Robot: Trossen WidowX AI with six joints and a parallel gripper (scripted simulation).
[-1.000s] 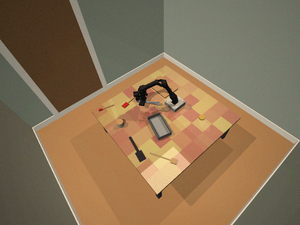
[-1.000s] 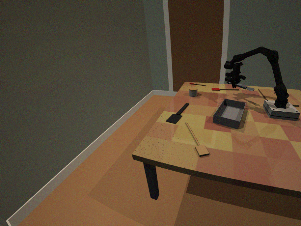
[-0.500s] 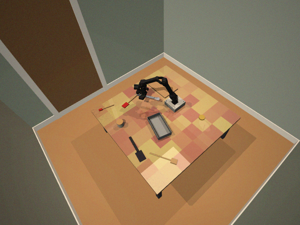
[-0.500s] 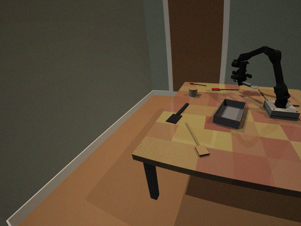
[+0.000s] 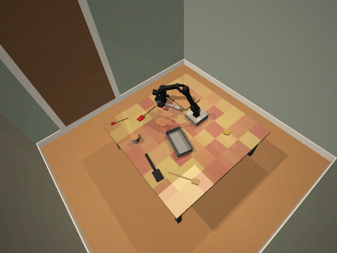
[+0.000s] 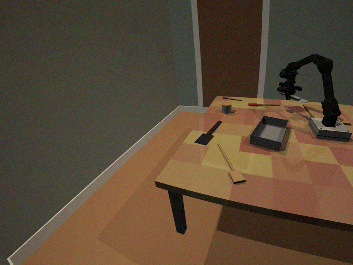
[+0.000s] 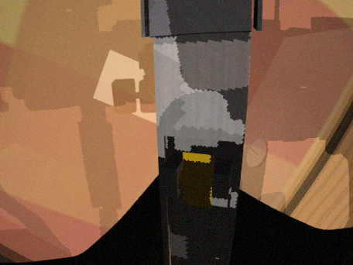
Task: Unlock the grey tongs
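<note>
Now: gripper tip 31 cm past the wooden board, 3 cm to the left of it and 10 cm above it. From my gripper tip the other things lie so: roasting tin 15 cm ahead, 43 cm to the left, 8 cm below; then red spatula 20 cm ahead, 12 cm to the right, 10 cm below; then yellow lock piece 1 cm ahead, 2 cm to the right, 4 cm above.
</note>
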